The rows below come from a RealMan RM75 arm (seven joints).
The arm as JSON. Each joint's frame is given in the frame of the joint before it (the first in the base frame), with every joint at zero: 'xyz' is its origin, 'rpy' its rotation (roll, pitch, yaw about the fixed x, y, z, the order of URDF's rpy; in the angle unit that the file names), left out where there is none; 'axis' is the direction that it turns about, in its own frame. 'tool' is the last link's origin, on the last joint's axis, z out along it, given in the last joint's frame.
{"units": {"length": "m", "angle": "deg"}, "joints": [
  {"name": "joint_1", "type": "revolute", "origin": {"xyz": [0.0, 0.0, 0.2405]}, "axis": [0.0, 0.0, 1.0]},
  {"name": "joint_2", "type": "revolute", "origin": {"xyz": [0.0, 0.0, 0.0]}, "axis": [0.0, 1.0, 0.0]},
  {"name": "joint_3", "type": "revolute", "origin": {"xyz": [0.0, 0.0, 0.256]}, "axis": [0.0, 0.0, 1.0]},
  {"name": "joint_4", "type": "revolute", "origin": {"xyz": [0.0, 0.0, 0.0]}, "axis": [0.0, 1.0, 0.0]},
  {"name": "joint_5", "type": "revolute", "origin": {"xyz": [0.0, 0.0, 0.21]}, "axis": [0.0, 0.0, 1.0]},
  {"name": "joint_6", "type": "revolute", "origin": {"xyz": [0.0, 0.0, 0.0]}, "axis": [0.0, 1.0, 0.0]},
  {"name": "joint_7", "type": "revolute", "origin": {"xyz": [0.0, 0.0, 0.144]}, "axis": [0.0, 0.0, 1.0]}
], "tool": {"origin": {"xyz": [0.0, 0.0, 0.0]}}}
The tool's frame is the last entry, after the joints.
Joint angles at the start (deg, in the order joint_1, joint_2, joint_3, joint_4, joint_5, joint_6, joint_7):
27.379, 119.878, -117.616, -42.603, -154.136, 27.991, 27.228
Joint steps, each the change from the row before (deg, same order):
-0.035, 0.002, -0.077, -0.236, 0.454, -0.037, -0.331
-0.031, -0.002, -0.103, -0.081, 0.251, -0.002, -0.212
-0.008, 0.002, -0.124, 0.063, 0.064, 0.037, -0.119
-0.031, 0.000, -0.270, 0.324, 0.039, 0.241, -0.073
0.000, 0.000, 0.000, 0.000, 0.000, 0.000, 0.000
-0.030, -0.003, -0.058, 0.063, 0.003, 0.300, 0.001
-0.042, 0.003, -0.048, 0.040, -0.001, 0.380, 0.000
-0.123, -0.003, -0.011, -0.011, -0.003, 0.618, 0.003
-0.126, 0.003, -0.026, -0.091, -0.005, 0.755, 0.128
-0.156, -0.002, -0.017, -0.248, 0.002, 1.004, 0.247
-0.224, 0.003, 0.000, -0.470, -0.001, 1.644, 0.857
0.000, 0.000, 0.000, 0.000, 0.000, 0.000, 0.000
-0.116, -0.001, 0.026, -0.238, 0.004, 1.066, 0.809
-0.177, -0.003, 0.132, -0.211, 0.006, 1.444, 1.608
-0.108, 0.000, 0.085, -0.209, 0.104, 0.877, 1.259
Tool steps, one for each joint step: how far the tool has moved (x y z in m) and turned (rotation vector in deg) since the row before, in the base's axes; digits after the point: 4 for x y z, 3 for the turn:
-0.0009, 0.0000, 0.0002, 0.108, 0.147, -0.002
-0.0002, -0.0002, -0.0001, 0.023, 0.007, 0.003
0.0002, -0.0003, -0.0004, -0.048, -0.127, 0.035
0.0014, -0.0009, -0.0009, -0.099, -0.235, 0.020
0.0000, 0.0000, 0.0000, 0.000, 0.000, 0.000
-0.0001, -0.0002, 0.0002, 0.123, 0.074, 0.149
-0.0003, -0.0002, 0.0004, 0.179, 0.130, 0.206
-0.0004, -0.0003, 0.0010, 0.359, 0.279, 0.304
-0.0012, -0.0004, 0.0012, 0.408, 0.500, 0.416
-0.0023, -0.0003, 0.0018, 0.561, 0.820, 0.620
-0.0043, -0.0005, 0.0032, 0.813, 1.800, 0.931
0.0000, 0.0000, 0.0000, 0.000, 0.000, 0.000
-0.0025, -0.0002, 0.0022, 0.450, 1.363, 0.491
-0.0025, -0.0002, 0.0033, 0.484, 2.268, 0.371
-0.0019, -0.0001, 0.0022, 0.218, 1.757, 0.153

